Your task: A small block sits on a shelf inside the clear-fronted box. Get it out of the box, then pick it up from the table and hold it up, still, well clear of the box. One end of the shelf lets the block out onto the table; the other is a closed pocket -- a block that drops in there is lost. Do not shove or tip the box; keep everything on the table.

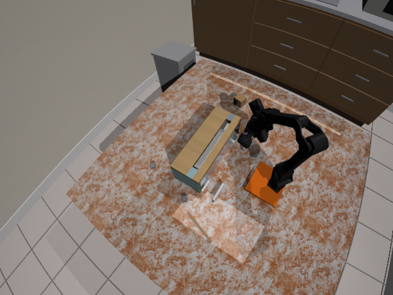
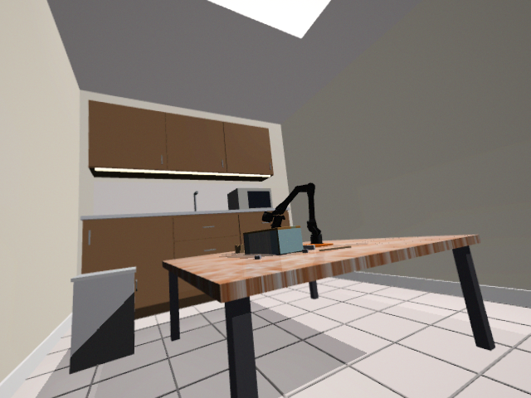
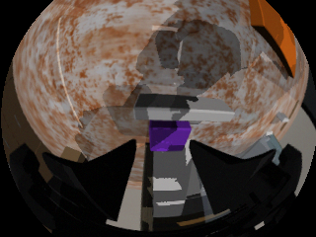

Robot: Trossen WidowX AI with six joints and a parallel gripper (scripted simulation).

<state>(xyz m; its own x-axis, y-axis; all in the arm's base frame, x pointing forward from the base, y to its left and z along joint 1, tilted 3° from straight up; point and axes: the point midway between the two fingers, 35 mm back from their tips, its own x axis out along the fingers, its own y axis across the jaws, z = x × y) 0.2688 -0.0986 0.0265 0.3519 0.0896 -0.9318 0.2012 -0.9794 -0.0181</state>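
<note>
The purple block is 20 mm behind my gripper tip and 10 mm below it. Also, from my gripper tip: box 180 mm to the left, 40 mm above, 30 mm ahead; then thin stick 470 mm to the left, 150 mm behind, 20 mm below; then tan cube 190 mm to the right, 160 mm ahead.
</note>
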